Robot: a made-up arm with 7 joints.
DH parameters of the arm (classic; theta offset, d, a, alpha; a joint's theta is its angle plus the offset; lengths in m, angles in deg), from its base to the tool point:
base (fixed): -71.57 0 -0.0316 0
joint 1: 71.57 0.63 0 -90
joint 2: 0 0 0.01 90
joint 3: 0 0.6 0.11 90
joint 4: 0 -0.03 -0.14 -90
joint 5: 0 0.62 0 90
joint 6: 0 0 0.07 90
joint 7: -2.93 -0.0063 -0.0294 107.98
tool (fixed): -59.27 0.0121 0 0
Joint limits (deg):
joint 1: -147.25..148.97
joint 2: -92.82..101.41
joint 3: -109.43..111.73
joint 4: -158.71..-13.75
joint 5: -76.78..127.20
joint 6: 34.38..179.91
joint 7: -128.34..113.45
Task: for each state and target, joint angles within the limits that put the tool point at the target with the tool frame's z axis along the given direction. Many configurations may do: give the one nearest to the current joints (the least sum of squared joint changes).
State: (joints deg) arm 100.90 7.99 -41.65 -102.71 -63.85 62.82 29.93
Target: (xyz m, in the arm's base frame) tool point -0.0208 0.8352 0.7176 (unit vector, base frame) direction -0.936 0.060 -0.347
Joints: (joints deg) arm 108.39 18.72 -22.80 -124.86 -23.66 73.17 8.85
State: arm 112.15 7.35 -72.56 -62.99 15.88 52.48 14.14
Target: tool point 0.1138 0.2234 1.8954 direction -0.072 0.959 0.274
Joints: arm 104.21 5.08 -94.32 -15.35 -9.92 63.80 18.79
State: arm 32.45 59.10 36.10 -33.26 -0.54 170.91 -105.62
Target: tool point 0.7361 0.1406 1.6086 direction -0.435 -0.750 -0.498
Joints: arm 1.48 7.89 5.85 -64.92 -23.15 151.95 -120.05
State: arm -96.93 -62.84 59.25 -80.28 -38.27 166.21 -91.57
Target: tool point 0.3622 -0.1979 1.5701 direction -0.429 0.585 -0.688
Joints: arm -118.78 -43.74 31.38 -101.30 -31.66 138.05 -82.60
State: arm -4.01 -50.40 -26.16 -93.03 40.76 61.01 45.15
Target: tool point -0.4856 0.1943 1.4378 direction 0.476 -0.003 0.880
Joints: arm -37.58 -87.79 -17.03 -107.93 28.32 48.26 66.08
